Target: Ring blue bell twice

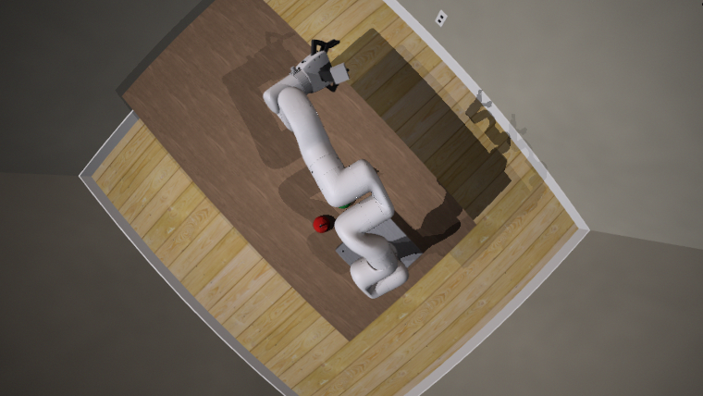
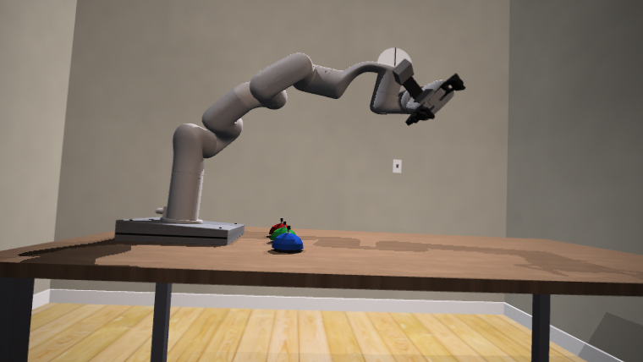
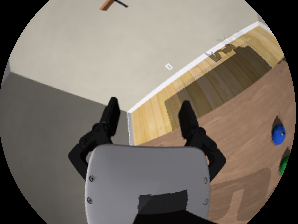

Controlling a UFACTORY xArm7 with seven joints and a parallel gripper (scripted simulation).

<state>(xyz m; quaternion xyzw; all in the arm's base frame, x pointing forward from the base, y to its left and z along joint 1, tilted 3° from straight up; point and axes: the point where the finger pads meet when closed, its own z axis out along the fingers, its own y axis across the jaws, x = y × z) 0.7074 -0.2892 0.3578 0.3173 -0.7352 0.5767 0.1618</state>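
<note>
The blue bell is 36 cm behind my hand, 34 cm below it and 13 cm to the left of it. From my hand the other things lie so: red bell: 44 cm to the left, 43 cm behind, 34 cm below; green bell: 39 cm behind, 34 cm below, 29 cm to the left.
</note>
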